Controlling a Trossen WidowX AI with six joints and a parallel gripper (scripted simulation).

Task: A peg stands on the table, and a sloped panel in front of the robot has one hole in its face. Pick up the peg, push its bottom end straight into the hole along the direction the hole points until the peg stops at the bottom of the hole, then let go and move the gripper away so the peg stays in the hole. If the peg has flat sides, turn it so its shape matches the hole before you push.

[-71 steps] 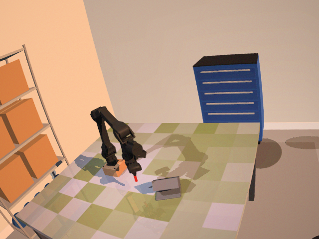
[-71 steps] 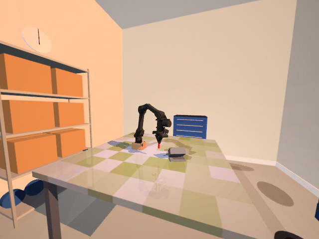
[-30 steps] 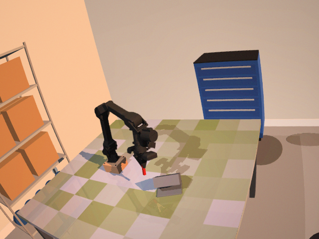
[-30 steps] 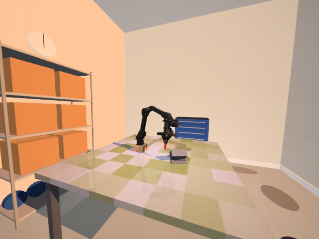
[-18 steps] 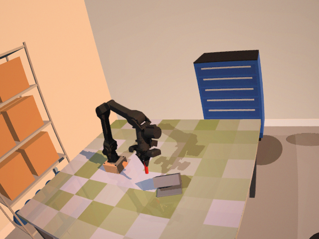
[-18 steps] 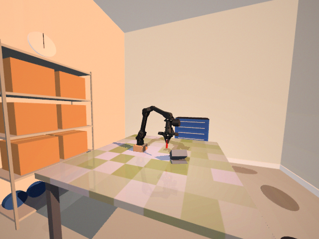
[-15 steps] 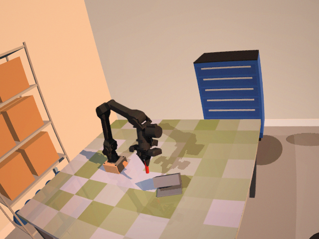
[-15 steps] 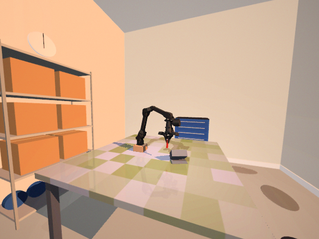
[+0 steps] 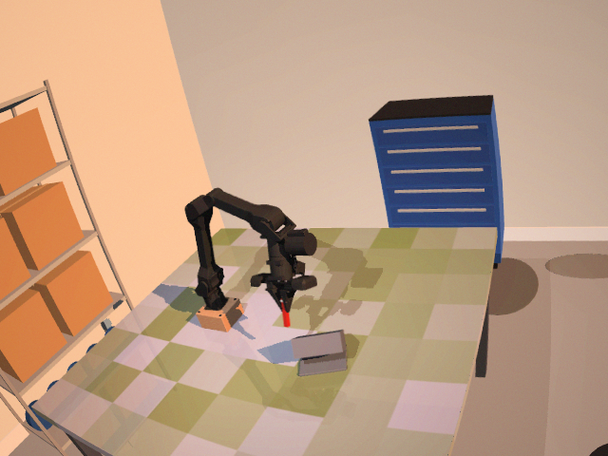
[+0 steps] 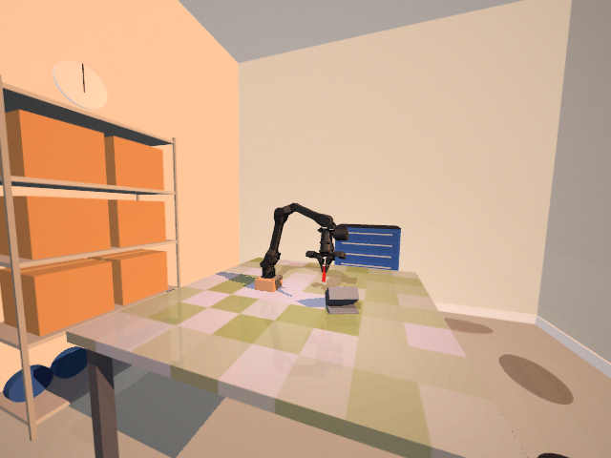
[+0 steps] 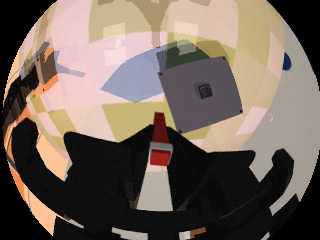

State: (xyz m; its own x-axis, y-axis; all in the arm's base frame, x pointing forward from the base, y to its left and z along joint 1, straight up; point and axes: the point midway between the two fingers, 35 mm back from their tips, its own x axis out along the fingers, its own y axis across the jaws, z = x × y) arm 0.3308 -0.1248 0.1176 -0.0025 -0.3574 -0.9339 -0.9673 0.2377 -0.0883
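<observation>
Right now the grey sloped panel is 80 mm ahead of my gripper tip, 20 mm to the right of it and 100 mm below it. Round my gripper tip: red peg 20 mm above.
</observation>
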